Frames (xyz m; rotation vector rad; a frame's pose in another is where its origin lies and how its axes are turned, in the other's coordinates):
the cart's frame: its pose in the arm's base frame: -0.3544 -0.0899 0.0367 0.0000 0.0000 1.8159
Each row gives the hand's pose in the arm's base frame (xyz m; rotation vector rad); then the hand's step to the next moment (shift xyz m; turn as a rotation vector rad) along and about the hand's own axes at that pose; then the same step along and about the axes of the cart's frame.
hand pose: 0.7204 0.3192 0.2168 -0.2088 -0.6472 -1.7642
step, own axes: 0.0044 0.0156 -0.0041 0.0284 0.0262 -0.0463
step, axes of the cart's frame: -0.0115 -0.0116 0.0035 -0.0567 -0.0114 -0.0171
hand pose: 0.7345 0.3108 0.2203 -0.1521 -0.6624 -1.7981
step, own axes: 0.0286 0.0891 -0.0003 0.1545 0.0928 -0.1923
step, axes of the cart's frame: -0.0569 -0.0600 0.0438 -0.2559 -0.0144 -0.0613
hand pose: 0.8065 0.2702 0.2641 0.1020 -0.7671 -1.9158
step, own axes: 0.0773 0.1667 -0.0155 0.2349 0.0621 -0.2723
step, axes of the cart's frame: -0.1387 -0.0695 0.0996 -0.3422 0.0387 -0.1208
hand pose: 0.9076 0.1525 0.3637 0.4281 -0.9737 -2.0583
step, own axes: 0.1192 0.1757 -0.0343 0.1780 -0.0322 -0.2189
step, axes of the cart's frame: -0.1812 0.0065 0.1157 -0.2276 0.0565 -0.1601
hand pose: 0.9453 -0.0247 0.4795 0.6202 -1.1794 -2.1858
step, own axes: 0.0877 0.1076 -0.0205 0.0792 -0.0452 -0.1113
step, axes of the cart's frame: -0.1102 0.0507 0.0706 -0.0960 0.0231 -0.1046
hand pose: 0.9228 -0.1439 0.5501 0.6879 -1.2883 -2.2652
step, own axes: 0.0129 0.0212 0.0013 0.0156 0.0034 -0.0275
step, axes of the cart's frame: -0.0143 0.0119 0.0165 -0.0293 0.0020 -0.0123
